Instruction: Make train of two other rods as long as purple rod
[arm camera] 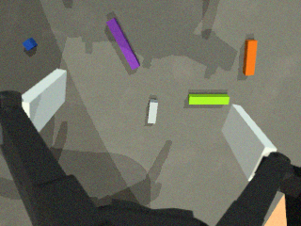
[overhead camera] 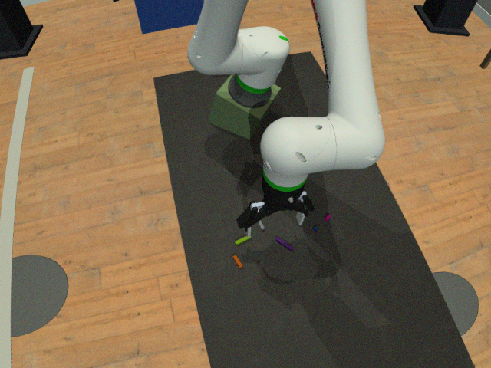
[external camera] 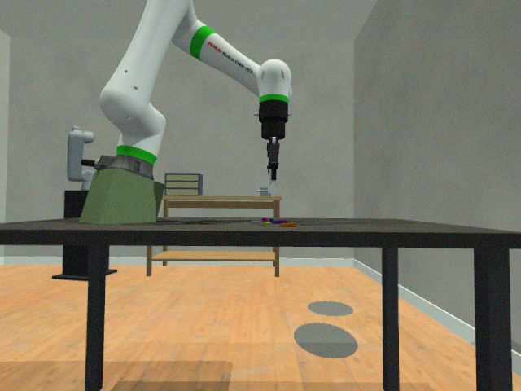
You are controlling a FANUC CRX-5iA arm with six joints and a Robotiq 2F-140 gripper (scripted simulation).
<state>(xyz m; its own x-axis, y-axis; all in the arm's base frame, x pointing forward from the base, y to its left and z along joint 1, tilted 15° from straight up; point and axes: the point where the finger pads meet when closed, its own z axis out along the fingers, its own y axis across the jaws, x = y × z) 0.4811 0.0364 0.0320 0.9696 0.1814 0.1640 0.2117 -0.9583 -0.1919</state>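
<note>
The lime rod is 80 mm to the right of my hand and 100 mm below it. From my hand the other things lie so: orange rod (60 mm ahead, 100 mm to the right, 100 mm below); then grey rod (50 mm behind, 30 mm to the right, 100 mm below); then purple rod (20 mm ahead, 40 mm to the left, 100 mm below).
</note>
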